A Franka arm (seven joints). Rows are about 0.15 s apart.
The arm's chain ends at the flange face. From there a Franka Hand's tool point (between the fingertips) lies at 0.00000 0.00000 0.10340 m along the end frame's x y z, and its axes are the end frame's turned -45 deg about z.
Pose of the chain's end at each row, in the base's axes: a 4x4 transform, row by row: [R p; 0 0 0 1], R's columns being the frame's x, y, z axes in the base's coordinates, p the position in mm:
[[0.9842 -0.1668 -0.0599 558.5], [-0.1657 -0.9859 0.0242 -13.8], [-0.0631 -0.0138 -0.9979 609.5], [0 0 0 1]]
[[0.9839 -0.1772 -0.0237 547.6], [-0.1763 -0.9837 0.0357 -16.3], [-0.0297 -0.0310 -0.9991 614.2], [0 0 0 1]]
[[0.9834 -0.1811 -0.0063 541.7], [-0.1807 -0.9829 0.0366 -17.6], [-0.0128 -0.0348 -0.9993 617.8], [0 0 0 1]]
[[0.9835 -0.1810 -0.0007 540.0], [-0.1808 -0.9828 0.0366 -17.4], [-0.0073 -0.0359 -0.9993 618.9], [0 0 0 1]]
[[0.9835 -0.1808 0.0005 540.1], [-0.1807 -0.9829 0.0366 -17.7], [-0.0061 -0.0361 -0.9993 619.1], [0 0 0 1]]
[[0.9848 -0.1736 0.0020 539.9], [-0.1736 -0.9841 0.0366 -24.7], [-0.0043 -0.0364 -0.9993 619.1], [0 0 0 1]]
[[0.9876 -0.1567 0.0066 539.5], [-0.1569 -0.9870 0.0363 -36.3], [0.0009 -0.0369 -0.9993 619.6], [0 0 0 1]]
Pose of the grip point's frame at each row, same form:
[[0.8139 0.5780 -0.0599 552.3], [0.5800 -0.8143 0.0242 -11.3], [-0.0349 -0.0544 -0.9979 506.3], [0 0 0 1]]
[[0.8210 0.5704 -0.0237 545.1], [0.5709 -0.8202 0.0357 -12.6], [0.0009 -0.0429 -0.9991 510.9], [0 0 0 1]]
[[0.8234 0.5673 -0.0063 541.0], [0.5672 -0.8228 0.0366 -13.8], [0.0156 -0.0337 -0.9993 514.5], [0 0 0 1]]
[[0.8234 0.5675 -0.0007 539.9], [0.5671 -0.8228 0.0366 -13.6], [0.0202 -0.0305 -0.9993 515.6], [0 0 0 1]]
[[0.8233 0.5676 0.0005 540.2], [0.5672 -0.8228 0.0366 -13.9], [0.0212 -0.0298 -0.9993 515.8], [0 0 0 1]]
[[0.8191 0.5736 0.0020 540.1], [0.5731 -0.8186 0.0366 -20.9], [0.0227 -0.0288 -0.9993 515.8], [0 0 0 1]]
[[0.8091 0.5875 0.0066 540.2], [0.5870 -0.8089 0.0363 -32.5], [0.0267 -0.0255 -0.9993 516.3], [0 0 0 1]]

